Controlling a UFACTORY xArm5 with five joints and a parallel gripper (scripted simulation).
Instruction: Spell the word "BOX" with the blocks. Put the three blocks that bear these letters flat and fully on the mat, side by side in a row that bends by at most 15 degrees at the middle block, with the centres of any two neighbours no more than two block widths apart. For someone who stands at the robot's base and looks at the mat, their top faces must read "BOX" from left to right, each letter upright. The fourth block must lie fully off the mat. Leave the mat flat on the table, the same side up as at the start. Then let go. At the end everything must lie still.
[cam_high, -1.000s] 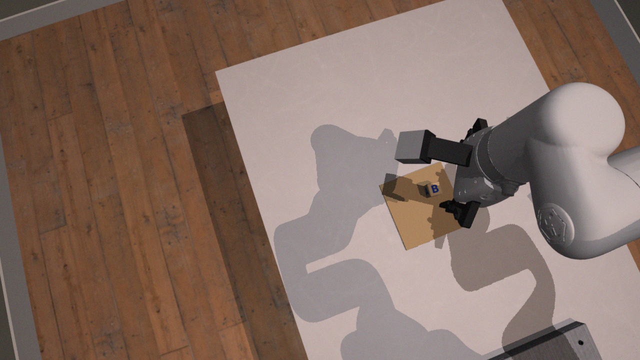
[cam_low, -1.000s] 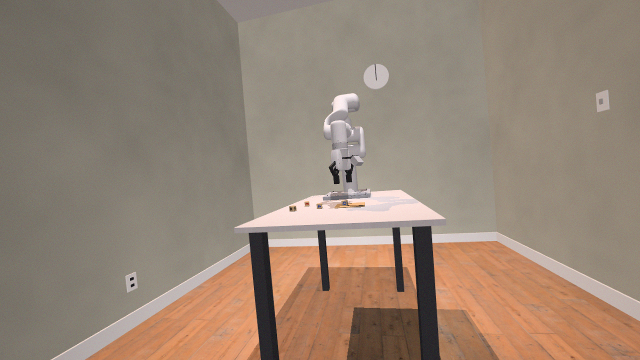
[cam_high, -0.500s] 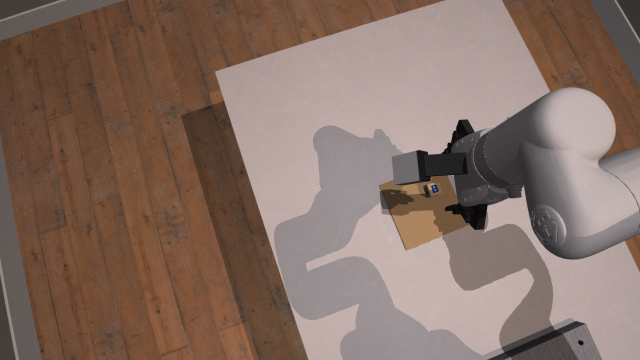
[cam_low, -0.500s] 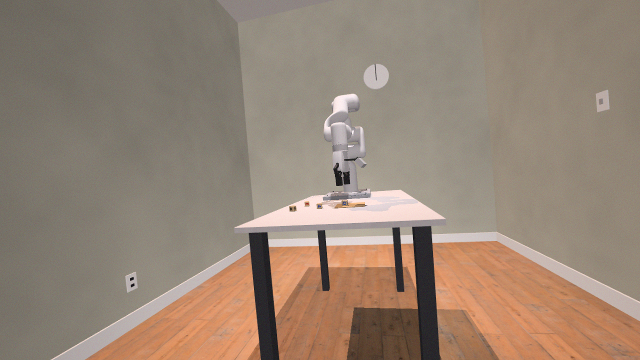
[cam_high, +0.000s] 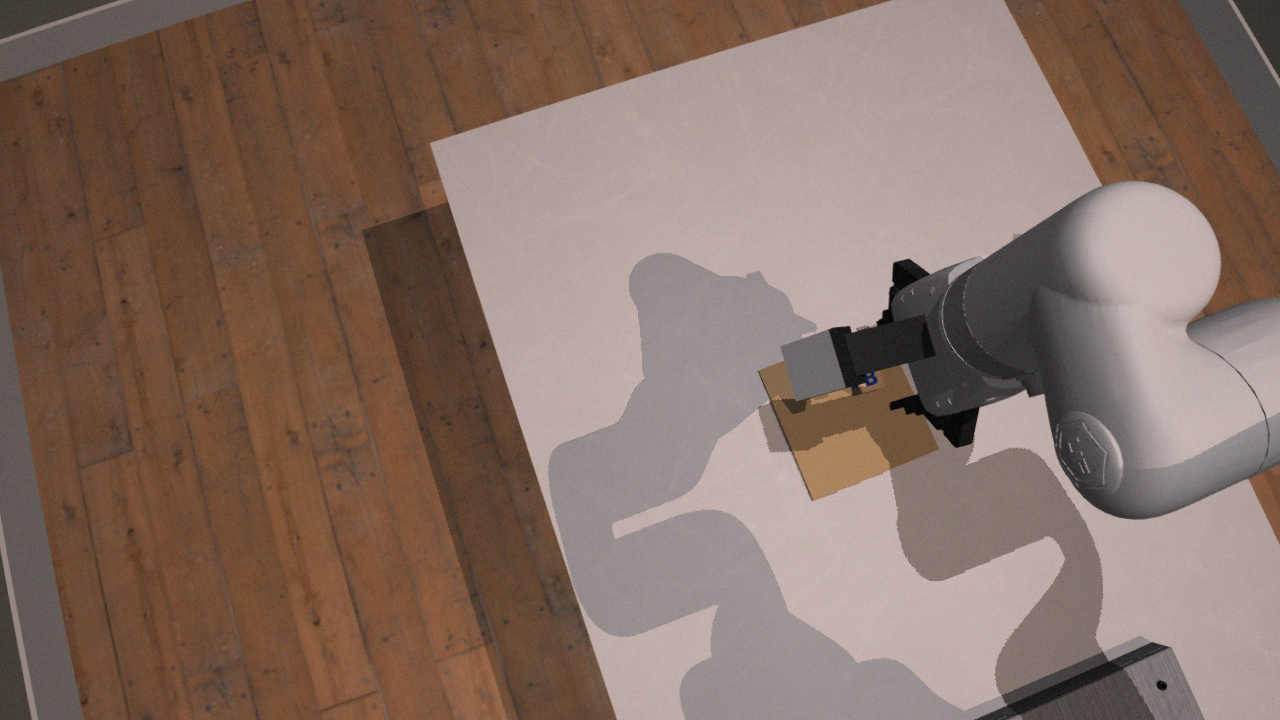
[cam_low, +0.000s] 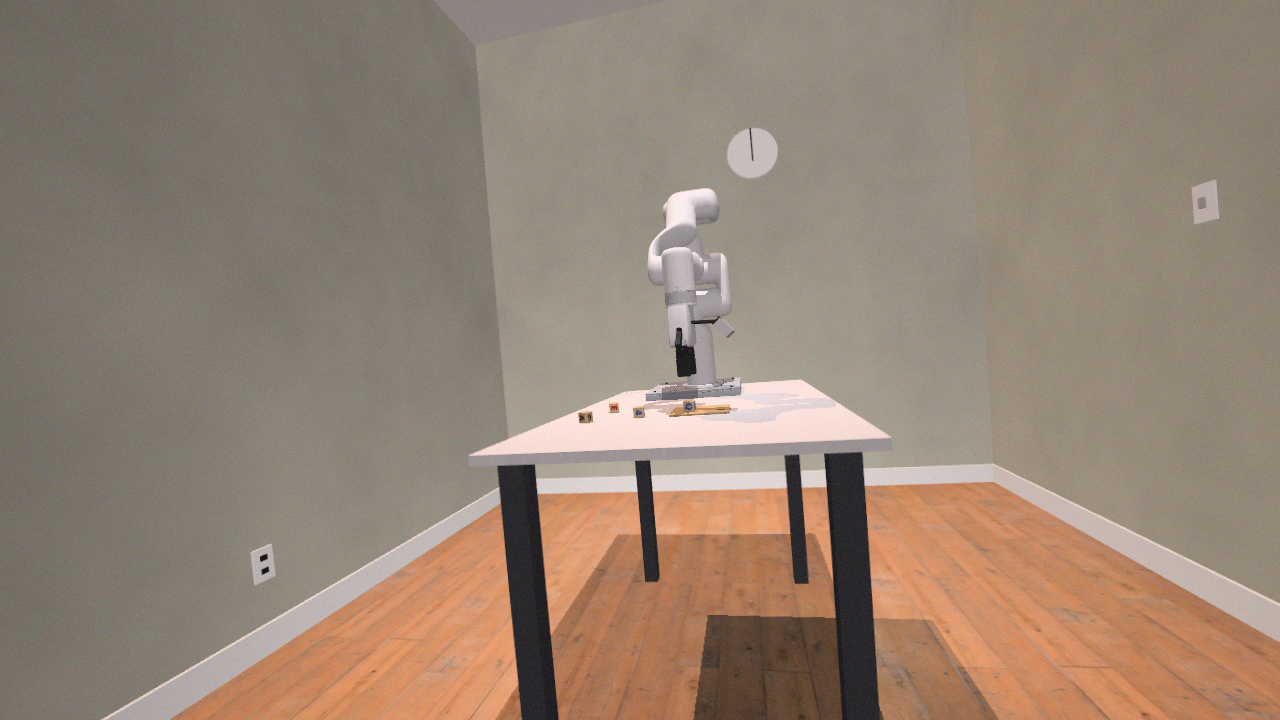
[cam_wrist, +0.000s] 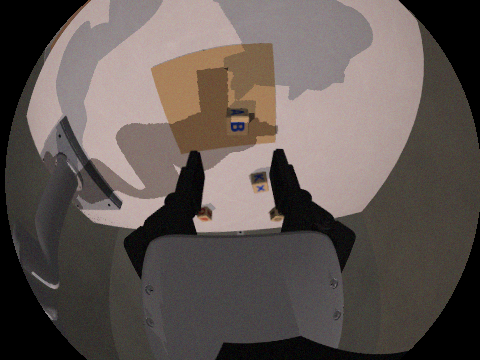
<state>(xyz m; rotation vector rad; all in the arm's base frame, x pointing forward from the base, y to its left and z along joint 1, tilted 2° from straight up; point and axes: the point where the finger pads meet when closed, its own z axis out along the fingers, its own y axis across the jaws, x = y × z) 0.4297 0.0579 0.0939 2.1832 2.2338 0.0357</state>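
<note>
Now: hand 100 mm above the tan mat, 20 mm to the right of it and 20 mm past it.
</note>
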